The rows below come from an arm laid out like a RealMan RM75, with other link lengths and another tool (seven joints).
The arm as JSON. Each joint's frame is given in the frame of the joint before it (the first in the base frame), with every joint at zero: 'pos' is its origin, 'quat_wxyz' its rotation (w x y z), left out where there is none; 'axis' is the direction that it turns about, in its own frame. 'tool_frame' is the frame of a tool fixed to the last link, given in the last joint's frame.
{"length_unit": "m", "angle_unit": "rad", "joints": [
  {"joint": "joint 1", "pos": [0.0, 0.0, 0.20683], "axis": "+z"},
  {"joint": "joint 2", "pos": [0.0, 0.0, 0.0], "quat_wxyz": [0.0, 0.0, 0.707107, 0.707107], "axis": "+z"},
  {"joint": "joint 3", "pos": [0.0, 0.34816, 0.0], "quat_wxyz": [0.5, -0.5, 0.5, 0.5], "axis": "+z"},
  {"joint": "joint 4", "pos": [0.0, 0.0, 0.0], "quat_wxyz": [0.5, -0.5, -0.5, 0.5], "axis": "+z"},
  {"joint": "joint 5", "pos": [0.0, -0.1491, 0.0], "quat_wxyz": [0.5, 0.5, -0.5, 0.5], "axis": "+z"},
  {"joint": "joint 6", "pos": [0.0, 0.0, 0.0], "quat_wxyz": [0.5, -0.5, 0.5, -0.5], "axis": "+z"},
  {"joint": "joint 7", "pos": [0.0, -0.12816, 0.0], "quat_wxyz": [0.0, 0.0, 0.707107, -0.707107], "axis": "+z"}
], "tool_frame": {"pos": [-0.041, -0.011, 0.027], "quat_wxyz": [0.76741, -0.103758, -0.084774, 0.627]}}
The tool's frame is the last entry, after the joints.
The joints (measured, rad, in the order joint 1, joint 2, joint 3, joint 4, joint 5, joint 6, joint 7), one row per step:
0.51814, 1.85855, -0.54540, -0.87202, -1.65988, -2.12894, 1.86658
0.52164, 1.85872, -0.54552, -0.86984, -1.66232, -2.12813, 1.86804
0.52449, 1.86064, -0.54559, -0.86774, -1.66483, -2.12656, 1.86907
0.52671, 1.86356, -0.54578, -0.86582, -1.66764, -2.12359, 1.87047
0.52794, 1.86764, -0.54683, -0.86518, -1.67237, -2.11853, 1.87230
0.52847, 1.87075, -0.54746, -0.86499, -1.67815, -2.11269, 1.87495
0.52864, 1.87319, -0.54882, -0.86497, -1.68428, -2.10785, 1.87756
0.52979, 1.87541, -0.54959, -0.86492, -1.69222, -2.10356, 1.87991
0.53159, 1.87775, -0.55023, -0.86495, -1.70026, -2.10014, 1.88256
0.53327, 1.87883, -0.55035, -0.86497, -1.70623, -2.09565, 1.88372
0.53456, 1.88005, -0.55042, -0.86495, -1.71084, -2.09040, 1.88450
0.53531, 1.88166, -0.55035, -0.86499, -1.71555, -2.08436, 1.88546
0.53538, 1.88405, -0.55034, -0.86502, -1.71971, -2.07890, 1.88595
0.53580, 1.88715, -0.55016, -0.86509, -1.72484, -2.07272, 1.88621
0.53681, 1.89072, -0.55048, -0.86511, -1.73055, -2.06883, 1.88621
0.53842, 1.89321, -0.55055, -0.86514, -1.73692, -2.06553, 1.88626
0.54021, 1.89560, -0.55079, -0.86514, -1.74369, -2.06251, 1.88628
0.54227, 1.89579, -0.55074, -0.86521, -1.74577, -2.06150, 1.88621
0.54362, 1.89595, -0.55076, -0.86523, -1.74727, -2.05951, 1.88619
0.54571, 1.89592, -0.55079, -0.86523, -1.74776, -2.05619, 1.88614
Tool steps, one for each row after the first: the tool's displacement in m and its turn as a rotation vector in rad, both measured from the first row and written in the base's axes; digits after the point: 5 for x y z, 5 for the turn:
-0.00075, 0.00088, -0.00034, -0.00302, -0.00007, -0.00024
-0.00156, 0.00157, -0.00135, -0.00604, 0.00117, -0.00135
-0.00232, 0.00219, -0.00277, -0.00897, 0.00282, -0.00433
-0.00276, 0.00266, -0.00477, -0.01226, 0.00269, -0.01001
-0.00277, 0.00312, -0.00639, -0.01496, 0.00091, -0.01785
-0.00255, 0.00333, -0.00784, -0.01868, -0.00215, -0.02517
-0.00238, 0.00372, -0.00927, -0.02290, -0.00650, -0.03188
-0.00242, 0.00414, -0.01072, -0.02788, -0.01074, -0.03758
-0.00240, 0.00496, -0.01153, -0.02898, -0.01457, -0.04234
-0.00241, 0.00584, -0.01232, -0.02865, -0.01733, -0.04717
-0.00230, 0.00664, -0.01325, -0.02798, -0.01983, -0.05325
-0.00217, 0.00713, -0.01445, -0.02762, -0.02133, -0.05900
-0.00213, 0.00774, -0.01598, -0.02727, -0.02304, -0.06514
-0.00231, 0.00805, -0.01778, -0.02935, -0.02494, -0.06901
-0.00243, 0.00853, -0.01916, -0.03141, -0.02810, -0.07227
-0.00254, 0.00900, -0.02055, -0.03393, -0.03174, -0.07523
-0.00291, 0.00964, -0.02075, -0.03413, -0.03335, -0.07465
-0.00313, 0.01025, -0.02092, -0.03345, -0.03459, -0.07524
-0.00361, 0.01133, -0.02097, -0.03121, -0.03533, -0.07557

